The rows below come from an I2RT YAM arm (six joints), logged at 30 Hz.
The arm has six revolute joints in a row. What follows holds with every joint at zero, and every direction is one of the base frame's. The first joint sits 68 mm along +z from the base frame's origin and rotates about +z. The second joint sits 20 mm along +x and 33.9 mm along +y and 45.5 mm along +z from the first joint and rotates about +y. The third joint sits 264 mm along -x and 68.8 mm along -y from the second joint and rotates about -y. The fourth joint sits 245 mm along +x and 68.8 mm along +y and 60 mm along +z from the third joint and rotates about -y. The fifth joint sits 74 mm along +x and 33.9 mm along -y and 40.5 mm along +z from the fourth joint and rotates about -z. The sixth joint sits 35.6 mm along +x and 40.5 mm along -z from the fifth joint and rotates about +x. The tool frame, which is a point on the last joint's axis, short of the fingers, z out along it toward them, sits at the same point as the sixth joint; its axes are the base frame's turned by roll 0, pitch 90 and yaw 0 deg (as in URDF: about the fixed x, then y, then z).
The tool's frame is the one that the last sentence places.
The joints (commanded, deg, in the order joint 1, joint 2, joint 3, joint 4, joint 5, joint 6), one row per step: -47.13, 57.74, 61.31, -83.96, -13.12, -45.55; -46.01, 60.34, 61.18, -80.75, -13.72, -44.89; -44.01, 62.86, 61.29, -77.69, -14.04, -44.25; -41.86, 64.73, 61.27, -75.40, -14.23, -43.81; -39.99, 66.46, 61.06, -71.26, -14.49, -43.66; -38.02, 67.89, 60.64, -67.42, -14.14, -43.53; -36.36, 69.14, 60.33, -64.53, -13.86, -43.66; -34.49, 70.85, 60.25, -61.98, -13.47, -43.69; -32.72, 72.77, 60.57, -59.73, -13.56, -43.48; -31.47, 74.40, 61.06, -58.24, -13.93, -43.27; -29.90, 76.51, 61.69, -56.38, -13.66, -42.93; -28.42, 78.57, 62.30, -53.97, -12.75, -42.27; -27.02, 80.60, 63.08, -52.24, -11.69, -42.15; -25.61, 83.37, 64.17, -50.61, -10.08, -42.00; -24.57, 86.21, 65.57, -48.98, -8.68, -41.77; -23.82, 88.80, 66.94, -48.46, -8.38, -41.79; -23.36, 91.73, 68.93, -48.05, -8.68, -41.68
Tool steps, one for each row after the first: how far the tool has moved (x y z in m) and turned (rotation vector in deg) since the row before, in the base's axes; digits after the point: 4 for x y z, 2 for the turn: 0.0122, -0.0082, -0.0052, 0.24, -0.73, 0.59; 0.0137, -0.0055, -0.0045, -0.05, -0.65, 1.45; 0.0116, -0.0019, -0.0042, 0.00, -0.40, 1.77; 0.0134, -0.0035, -0.0042, -1.20, -1.82, 1.78; 0.0122, -0.0016, -0.0046, -1.47, -1.33, 1.76; 0.0100, -0.0004, -0.0041, -1.07, -0.90, 1.70; 0.0113, 0.0002, -0.0048, -0.76, -0.40, 1.78; 0.0118, 0.0005, -0.0039, -0.21, -0.58, 1.60; 0.0093, 0.0004, -0.0026, 0.19, -0.47, 1.17; 0.0117, 0.0005, -0.0039, -0.28, -0.18, 1.17; 0.0122, 0.0000, -0.0039, -0.96, -0.39, 0.57; 0.0112, 0.0006, -0.0036, -1.06, 0.04, 0.93; 0.0132, -0.0001, -0.0058, -1.27, 0.72, 0.72; 0.0133, -0.0015, -0.0051, -1.18, 0.39, 0.34; 0.0106, -0.0007, -0.0053, 0.02, 0.75, 0.67; 0.0119, -0.0023, -0.0045, 0.51, 0.37, 0.46
